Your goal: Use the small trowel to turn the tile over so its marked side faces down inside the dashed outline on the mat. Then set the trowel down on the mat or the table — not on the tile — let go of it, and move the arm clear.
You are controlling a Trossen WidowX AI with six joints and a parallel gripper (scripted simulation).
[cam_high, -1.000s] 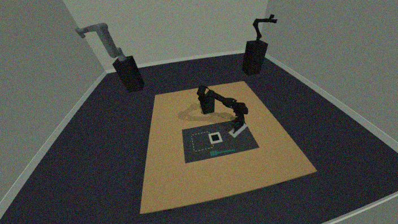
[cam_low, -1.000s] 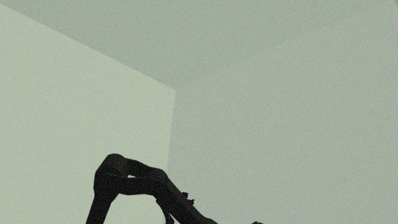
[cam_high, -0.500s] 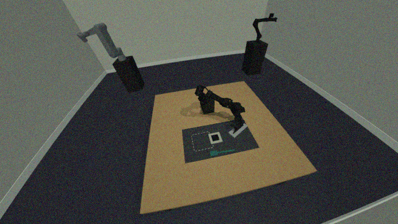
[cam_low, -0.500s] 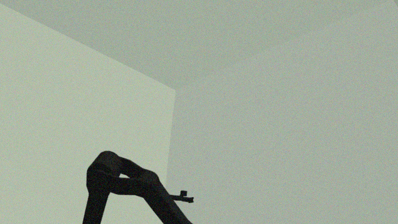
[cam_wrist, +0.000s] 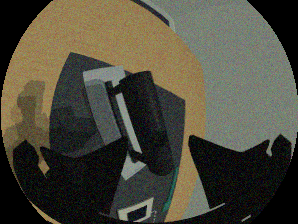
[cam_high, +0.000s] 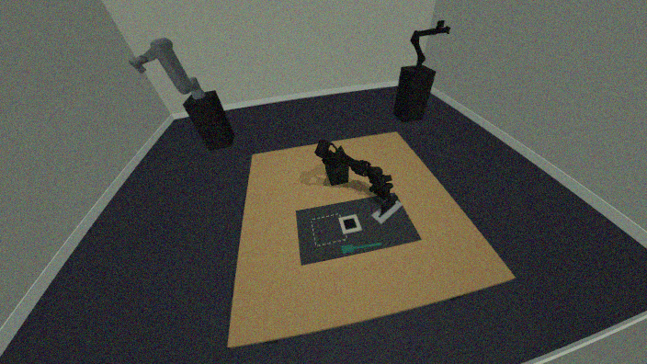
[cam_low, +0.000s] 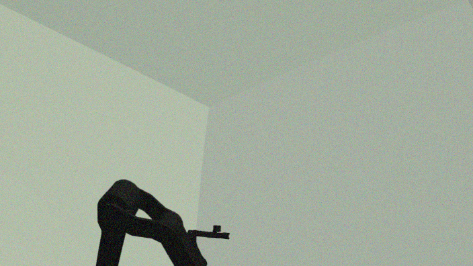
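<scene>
My gripper tip is now 50 mm above the small trowel, 20 mm short of it and 10 mm to the left of it. From my gripper tip the other things lie so: dark mat: 210 mm to the right, 110 mm below, 50 mm ahead; green strip: 230 mm to the right, 190 mm ahead, 90 mm below; tile: 230 mm to the right, 90 mm below, 50 mm ahead.
</scene>
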